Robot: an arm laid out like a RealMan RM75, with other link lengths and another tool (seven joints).
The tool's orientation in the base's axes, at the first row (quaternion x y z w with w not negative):
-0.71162 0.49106 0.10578 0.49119
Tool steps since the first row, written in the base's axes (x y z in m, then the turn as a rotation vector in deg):
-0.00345 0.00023 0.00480 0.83 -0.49 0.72
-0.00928 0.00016 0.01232 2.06 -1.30 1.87
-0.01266 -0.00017 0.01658 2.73 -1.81 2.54
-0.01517 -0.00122 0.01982 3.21 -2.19 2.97
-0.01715 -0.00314 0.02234 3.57 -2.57 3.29
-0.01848 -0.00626 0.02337 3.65 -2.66 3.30
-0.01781 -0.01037 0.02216 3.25 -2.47 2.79
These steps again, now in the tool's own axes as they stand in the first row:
-0.00488 -0.00010 -0.00334 0.25 -1.08 -0.47
-0.01249 0.00011 -0.00905 0.61 -2.72 -1.29
-0.01666 0.00030 -0.01255 0.82 -3.64 -1.80
-0.01933 0.00042 -0.01583 1.01 -4.27 -2.16
-0.02077 0.00058 -0.01927 1.22 -4.73 -2.51
-0.02022 0.00115 -0.02273 1.30 -4.80 -2.56
-0.01668 0.00147 -0.02521 1.31 -4.18 -2.29

